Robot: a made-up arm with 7 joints. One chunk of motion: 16 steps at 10 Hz.
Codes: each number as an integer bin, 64 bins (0 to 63) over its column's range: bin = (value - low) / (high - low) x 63, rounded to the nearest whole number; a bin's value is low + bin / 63 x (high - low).
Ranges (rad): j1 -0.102..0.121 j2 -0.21..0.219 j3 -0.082..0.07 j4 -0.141..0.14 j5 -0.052..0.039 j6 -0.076..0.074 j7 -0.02..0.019
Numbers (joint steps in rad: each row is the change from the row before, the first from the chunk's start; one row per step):
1: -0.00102 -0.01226 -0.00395 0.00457 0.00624 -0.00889 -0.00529
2: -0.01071 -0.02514 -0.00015 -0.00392 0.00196 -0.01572 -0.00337
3: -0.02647 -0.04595 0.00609 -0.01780 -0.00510 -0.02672 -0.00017
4: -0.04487 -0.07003 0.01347 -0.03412 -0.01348 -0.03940 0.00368
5: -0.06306 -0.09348 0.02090 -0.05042 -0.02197 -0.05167 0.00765
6: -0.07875 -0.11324 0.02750 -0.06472 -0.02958 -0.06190 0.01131
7: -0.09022 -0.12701 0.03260 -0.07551 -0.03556 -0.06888 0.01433
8: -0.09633 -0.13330 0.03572 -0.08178 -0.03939 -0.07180 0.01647
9: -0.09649 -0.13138 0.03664 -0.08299 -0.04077 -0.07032 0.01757
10: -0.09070 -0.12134 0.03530 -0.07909 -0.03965 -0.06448 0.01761
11: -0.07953 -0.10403 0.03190 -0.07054 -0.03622 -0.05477 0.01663
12: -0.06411 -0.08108 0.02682 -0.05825 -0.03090 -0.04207 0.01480
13: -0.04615 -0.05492 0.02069 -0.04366 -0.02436 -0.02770 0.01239
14: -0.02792 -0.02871 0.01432 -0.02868 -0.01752 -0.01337 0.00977
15: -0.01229 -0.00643 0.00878 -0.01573 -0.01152 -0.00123 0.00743
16: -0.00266 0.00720 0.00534 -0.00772 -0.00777 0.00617 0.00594
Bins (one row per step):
1: 29 29 32 33 40 28 24
2: 26 27 34 31 37 25 27
3: 21 24 37 28 32 21 32
4: 16 21 40 24 27 15 38
5: 11 17 43 20 21 10 45
6: 7 14 45 17 16 6 51
7: 3 12 47 15 11 3 55
8: 2 11 49 13 9 2 59
9: 2 12 49 13 8 2 61
10: 3 13 49 14 9 5 61
11: 6 16 47 16 11 9 59
12: 11 19 45 19 15 14 56
13: 16 23 43 22 19 20 52
14: 21 27 40 25 24 26 48
15: 25 30 38 28 28 31 44
16: 28 32 36 30 31 35 42

